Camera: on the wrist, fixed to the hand. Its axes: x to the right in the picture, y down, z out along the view.
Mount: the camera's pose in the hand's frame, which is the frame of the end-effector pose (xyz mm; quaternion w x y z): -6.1 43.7 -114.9 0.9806 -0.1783 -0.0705 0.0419
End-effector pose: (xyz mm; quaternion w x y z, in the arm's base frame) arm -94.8 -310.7 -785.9 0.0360 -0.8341 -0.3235 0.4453
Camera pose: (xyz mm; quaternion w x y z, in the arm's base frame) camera 13.0 -322.4 -727.7 0.1549 0.8065 0.3642 -0.4393
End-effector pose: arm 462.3 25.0 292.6 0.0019 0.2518 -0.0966 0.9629
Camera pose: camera 409.7 3.9 183.4 0.0004 -0.3104 0.2771 -0.9093
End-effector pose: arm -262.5 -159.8 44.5 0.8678 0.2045 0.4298 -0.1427
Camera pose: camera -326.6 -66.2 -3.3 0.9237 0.0538 0.3771 -0.0414
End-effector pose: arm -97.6 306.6 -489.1 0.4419 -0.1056 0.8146 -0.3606
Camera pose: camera -179.1 397.7 -474.8 0.4870 -0.1736 0.8363 -0.1824
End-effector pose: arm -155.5 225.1 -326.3 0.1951 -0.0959 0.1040 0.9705
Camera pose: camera -150.7 156.0 -428.0 0.1409 -0.0560 -0.0808 0.9851
